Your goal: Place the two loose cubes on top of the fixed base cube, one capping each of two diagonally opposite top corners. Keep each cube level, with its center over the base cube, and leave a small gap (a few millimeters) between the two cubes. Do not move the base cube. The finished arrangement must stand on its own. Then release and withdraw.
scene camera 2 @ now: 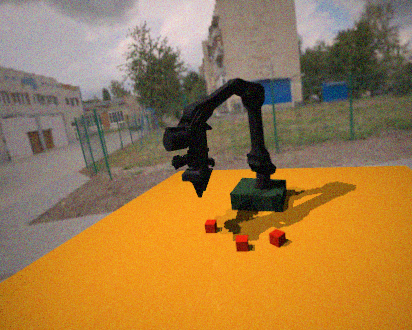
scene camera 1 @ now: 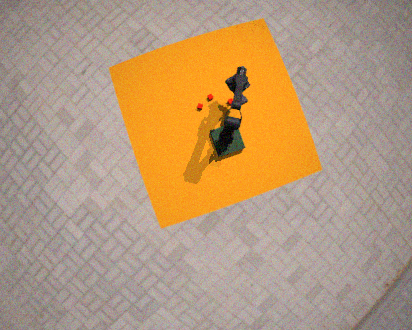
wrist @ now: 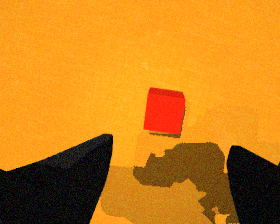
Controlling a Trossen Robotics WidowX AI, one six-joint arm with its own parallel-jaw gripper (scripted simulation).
Scene:
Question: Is the gripper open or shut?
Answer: Open.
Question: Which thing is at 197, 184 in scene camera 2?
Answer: The gripper.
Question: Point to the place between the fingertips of the gripper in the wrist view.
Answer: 172, 149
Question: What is the gripper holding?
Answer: Nothing.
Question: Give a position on a red cube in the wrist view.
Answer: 164, 107

